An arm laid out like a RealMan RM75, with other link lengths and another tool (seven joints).
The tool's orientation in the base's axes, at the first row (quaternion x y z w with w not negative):
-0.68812, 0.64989, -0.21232, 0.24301
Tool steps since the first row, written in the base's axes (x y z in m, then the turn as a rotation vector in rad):
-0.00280, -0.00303, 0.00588, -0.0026, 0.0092, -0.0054
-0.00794, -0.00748, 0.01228, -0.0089, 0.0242, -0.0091
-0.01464, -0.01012, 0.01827, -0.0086, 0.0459, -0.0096
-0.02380, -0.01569, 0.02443, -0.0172, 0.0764, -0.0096
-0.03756, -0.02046, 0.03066, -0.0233, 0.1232, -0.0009
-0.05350, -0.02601, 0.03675, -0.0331, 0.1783, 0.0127
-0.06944, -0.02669, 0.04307, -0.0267, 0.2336, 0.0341
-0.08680, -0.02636, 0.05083, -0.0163, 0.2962, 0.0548
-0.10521, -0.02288, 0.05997, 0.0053, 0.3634, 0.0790
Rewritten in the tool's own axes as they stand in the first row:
0.00270, -0.00126, -0.00654, -0.0092, 0.0050, 0.0032
0.00665, -0.00094, -0.01499, -0.0245, 0.0117, 0.0032
0.00871, 0.00081, -0.02396, -0.0461, 0.0110, 0.0051
0.01352, 0.00450, -0.03473, -0.0771, 0.0166, 0.0016
0.01724, 0.01176, -0.04831, -0.1244, 0.0144, -0.0063
0.02159, 0.02086, -0.06315, -0.1803, 0.0118, -0.0198
0.02108, 0.02964, -0.07788, -0.2356, -0.0084, -0.0296
0.01944, 0.03863, -0.09456, -0.2978, -0.0316, -0.0360
0.01455, 0.04749, -0.11279, -0.3641, -0.0659, -0.0381

